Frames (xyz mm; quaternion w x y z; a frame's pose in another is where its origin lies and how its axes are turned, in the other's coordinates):
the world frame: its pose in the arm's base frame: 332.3 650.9 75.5 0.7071 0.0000 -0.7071 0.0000
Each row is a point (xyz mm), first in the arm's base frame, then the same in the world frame.
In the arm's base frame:
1: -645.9 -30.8 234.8
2: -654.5 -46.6 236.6
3: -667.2 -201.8 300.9
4: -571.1 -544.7 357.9
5: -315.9 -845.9 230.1
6: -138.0 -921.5 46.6
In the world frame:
1: 159.3 -681.7 978.2
2: 161.1 -697.5 986.8
3: 225.4 -852.7 999.5
4: 282.4 -1195.6 903.4
5: 154.6 -1496.8 648.2
6: -28.9 -1572.4 470.3

